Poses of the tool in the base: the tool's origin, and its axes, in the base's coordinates. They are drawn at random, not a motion.
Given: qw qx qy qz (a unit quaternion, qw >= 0); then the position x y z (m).
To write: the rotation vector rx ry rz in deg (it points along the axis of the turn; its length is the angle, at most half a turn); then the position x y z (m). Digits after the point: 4 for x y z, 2 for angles.
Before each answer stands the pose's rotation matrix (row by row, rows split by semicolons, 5 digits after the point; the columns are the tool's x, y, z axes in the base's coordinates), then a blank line. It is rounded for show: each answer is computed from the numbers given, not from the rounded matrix.
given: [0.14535 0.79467 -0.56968 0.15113 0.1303 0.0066 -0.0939]
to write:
0.30525 -0.94935 0.07459; -0.86148 -0.30868 -0.40320; 0.40580 0.05882 -0.91207

[131.15 -94.02 24.94 0.1303 0.0066 -0.0939]
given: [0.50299 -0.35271 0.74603 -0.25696 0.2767 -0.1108 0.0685]
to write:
-0.24519 -0.26777 0.93176; -0.78477 0.61913 -0.02858; -0.56923 -0.73822 -0.36194

[-48.81 103.24 -35.56 0.2767 -0.1108 0.0685]
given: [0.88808 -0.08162 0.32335 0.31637 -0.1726 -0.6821 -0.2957]
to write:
0.59071 -0.61471 0.52268; 0.50914 0.78649 0.34957; -0.62597 0.05963 0.77756

[-9.72 38.50 37.67 -0.1726 -0.6821 -0.2957]
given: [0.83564 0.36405 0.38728 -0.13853 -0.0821 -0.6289 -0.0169]
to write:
0.66165 0.51350 0.54639; 0.05046 0.69655 -0.71573; -0.74811 0.50113 0.43497

[44.16 46.98 -16.81 -0.0821 -0.6289 -0.0169]
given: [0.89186 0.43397 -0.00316 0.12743 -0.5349 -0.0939 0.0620]
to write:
0.96750 -0.23004 0.10497; 0.22456 0.59086 -0.77489; 0.11624 0.77328 0.62332

[51.60 -0.38 15.15 -0.5349 -0.0939 0.0620]
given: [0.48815 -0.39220 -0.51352 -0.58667 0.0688 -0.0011 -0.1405]
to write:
-0.21577 0.97558 -0.04117; -0.16996 0.00399 0.98544; 0.96154 0.21963 0.16495

[-54.63 -71.53 -81.71 0.0688 -0.0011 -0.1405]
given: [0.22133 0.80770 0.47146 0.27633 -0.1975 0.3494 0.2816]
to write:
0.40273 0.63928 0.65508; 0.88392 -0.45748 -0.09698; 0.23769 0.61809 -0.74931

[127.90 74.66 43.76 -0.1975 0.3494 0.2816]
